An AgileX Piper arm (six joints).
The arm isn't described. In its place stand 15 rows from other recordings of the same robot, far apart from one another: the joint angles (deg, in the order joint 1, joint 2, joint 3, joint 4, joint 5, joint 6), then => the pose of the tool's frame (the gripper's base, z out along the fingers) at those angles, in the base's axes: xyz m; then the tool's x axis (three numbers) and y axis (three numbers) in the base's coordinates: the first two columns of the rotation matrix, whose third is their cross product.
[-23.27 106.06 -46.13 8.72 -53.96 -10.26] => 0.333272, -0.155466, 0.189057, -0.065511, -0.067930, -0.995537, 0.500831, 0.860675, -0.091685
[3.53 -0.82 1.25 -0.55 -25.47 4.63] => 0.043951, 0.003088, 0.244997, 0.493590, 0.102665, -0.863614, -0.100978, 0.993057, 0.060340
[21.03 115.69 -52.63 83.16 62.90 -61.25] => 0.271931, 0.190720, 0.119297, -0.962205, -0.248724, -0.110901, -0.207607, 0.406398, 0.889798
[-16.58 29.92 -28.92 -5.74 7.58 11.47] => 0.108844, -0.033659, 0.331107, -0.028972, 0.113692, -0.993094, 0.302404, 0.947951, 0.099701
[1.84 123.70 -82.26 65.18 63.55 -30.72] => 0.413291, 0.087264, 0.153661, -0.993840, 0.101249, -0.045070, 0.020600, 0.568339, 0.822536
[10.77 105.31 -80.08 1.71 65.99 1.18] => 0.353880, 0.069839, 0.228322, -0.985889, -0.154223, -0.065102, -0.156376, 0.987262, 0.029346
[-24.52 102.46 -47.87 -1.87 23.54 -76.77] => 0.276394, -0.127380, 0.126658, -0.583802, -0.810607, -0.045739, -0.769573, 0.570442, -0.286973
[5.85 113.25 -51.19 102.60 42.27 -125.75] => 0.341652, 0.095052, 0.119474, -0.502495, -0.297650, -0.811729, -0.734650, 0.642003, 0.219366
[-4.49 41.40 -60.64 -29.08 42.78 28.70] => 0.113697, -0.039060, 0.439866, -0.207434, 0.123401, -0.970435, 0.418329, 0.907923, 0.026032
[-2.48 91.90 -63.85 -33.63 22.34 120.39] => 0.352302, -0.034433, 0.266543, 0.184577, 0.970295, -0.156393, 0.671814, -0.008416, 0.740672
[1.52 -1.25 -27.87 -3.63 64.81 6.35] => -0.009611, -0.005470, 0.267973, -0.505904, 0.070203, -0.859728, 0.065381, 0.996936, 0.042934
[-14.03 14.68 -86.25 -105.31 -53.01 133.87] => -0.172322, 0.115322, 0.529715, 0.686613, 0.046766, -0.725517, -0.506673, 0.746450, -0.431387
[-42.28 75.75 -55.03 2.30 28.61 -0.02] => 0.208590, -0.187305, 0.295867, -0.493437, 0.495826, -0.714616, 0.680087, 0.732126, 0.038381
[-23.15 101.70 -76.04 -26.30 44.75 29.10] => 0.336091, -0.174573, 0.247244, -0.716333, 0.481434, -0.505063, 0.637535, 0.745766, -0.193343
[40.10 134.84 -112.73 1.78 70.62 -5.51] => 0.362568, 0.308797, 0.152350, -0.706217, -0.706745, -0.042061, -0.707903, 0.705840, 0.025767
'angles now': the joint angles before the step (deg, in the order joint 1, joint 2, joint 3, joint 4, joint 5, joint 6). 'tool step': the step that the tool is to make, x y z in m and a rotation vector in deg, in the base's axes. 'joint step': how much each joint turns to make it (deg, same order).
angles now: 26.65, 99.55, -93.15, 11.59, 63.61, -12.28
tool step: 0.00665, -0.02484, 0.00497, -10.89, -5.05, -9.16
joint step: -0.32, -1.07, 0.00, -16.32, 0.86, 10.10
